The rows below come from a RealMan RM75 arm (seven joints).
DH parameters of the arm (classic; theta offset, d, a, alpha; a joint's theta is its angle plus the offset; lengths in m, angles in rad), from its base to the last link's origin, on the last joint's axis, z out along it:
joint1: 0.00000 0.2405 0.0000 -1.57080
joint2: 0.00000 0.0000 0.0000 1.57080
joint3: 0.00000 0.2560 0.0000 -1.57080
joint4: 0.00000 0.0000 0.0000 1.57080
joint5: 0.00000 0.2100 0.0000 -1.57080
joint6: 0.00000 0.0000 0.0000 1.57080
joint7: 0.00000 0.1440 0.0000 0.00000
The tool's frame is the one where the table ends.
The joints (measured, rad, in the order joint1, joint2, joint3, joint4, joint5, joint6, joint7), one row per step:
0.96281, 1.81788, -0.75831, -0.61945, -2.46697, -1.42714, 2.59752
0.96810, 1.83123, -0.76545, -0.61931, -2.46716, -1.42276, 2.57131
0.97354, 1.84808, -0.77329, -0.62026, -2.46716, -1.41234, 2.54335
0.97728, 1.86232, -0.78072, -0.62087, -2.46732, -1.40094, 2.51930
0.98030, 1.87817, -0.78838, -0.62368, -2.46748, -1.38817, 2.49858
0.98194, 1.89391, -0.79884, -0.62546, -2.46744, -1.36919, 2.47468
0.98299, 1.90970, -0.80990, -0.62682, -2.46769, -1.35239, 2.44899
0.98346, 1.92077, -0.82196, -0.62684, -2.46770, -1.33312, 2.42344
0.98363, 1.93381, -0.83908, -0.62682, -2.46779, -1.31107, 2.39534
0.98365, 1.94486, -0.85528, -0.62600, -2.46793, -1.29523, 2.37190
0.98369, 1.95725, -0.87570, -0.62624, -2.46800, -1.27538, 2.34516
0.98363, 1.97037, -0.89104, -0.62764, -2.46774, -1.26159, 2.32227
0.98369, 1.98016, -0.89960, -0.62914, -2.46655, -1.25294, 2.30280
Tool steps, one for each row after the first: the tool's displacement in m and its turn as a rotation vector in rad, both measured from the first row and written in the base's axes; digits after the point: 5 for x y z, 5 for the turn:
-0.00336, -0.00037, -0.00693, -0.01434, -0.00754, 0.03183
-0.00720, -0.00039, -0.01511, -0.02536, -0.01535, 0.06704
-0.01002, -0.00040, -0.02199, -0.03274, -0.02323, 0.09672
-0.01303, -0.00047, -0.02919, -0.03814, -0.03002, 0.12434
-0.01524, -0.00027, -0.03647, -0.04007, -0.04083, 0.15428
-0.01722, -0.00066, -0.04401, -0.04506, -0.05212, 0.18528
-0.01829, -0.00033, -0.04950, -0.04545, -0.06699, 0.21522
-0.01945, -0.00031, -0.05628, -0.04813, -0.08580, 0.24946
-0.02036, -0.00095, -0.06245, -0.05476, -0.10178, 0.27822
-0.02163, -0.00144, -0.06927, -0.06084, -0.12199, 0.31303
-0.02335, -0.00260, -0.07602, -0.06877, -0.13493, 0.34305
-0.02496, -0.00352, -0.08079, -0.07420, -0.14189, 0.36706

